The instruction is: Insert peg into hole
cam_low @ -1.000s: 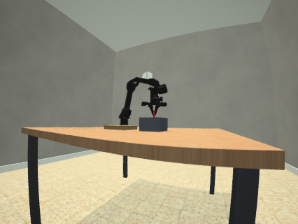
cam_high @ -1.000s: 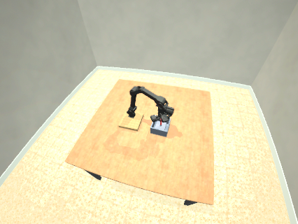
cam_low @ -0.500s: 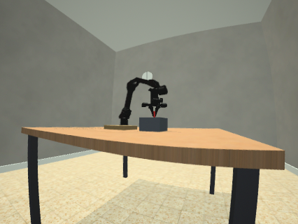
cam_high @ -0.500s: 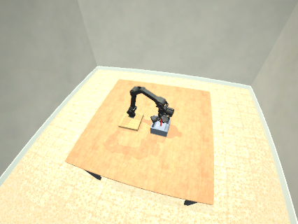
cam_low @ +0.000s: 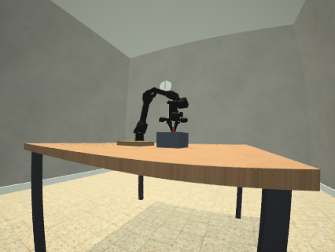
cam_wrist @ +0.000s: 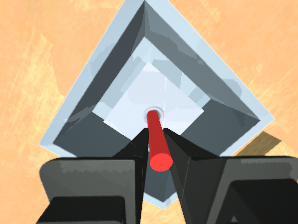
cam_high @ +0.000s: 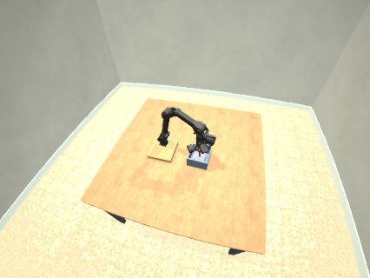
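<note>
My gripper is now 9 cm above the pale plate. The rest, counted from my hand: box (11 cm below); red peg (4 cm below).
</note>
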